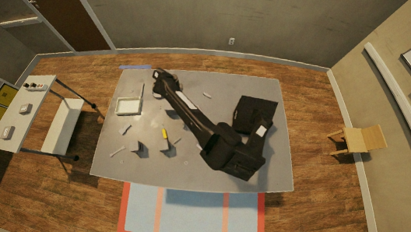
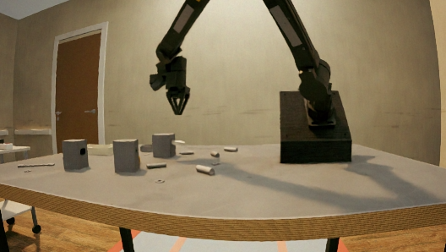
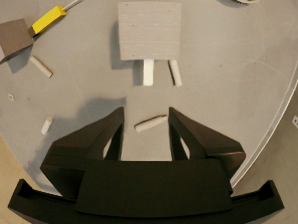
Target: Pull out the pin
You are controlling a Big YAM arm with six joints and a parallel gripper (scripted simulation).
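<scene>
My hand is 10 mm short of the white pin and 110 mm above it. From my hand the other things lie so: white tray (390 mm ahead, 20 mm to the left, 150 mm below).
</scene>
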